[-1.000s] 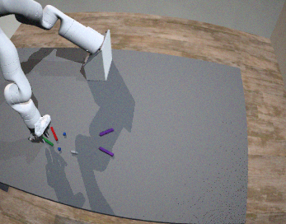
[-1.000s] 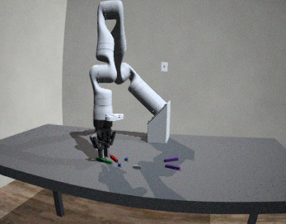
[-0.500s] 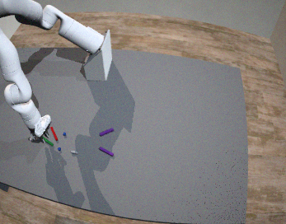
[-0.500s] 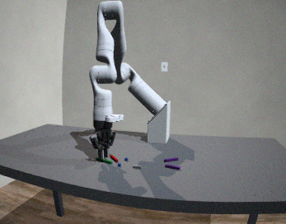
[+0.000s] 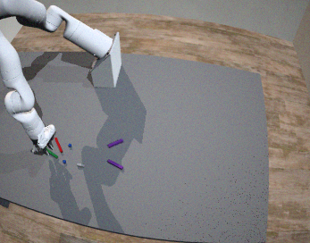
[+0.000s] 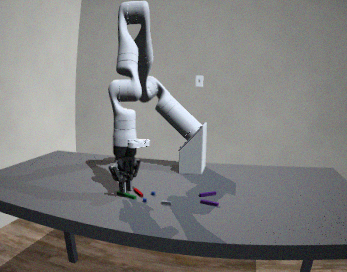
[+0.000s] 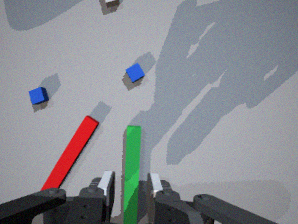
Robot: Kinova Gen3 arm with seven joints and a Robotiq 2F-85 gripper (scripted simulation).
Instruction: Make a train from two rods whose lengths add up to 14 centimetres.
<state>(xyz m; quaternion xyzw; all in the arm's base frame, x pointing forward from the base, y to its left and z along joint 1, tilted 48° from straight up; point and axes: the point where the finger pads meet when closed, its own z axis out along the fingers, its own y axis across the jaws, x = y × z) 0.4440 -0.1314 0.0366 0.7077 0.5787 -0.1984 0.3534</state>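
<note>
My gripper is now 3 cm above the green rod. From my hand the other things lie so: red rod (4 cm behind, 3 cm to the left, 3 cm below); then grey rod (15 cm to the left, 3 cm below, 1 cm ahead).
</note>
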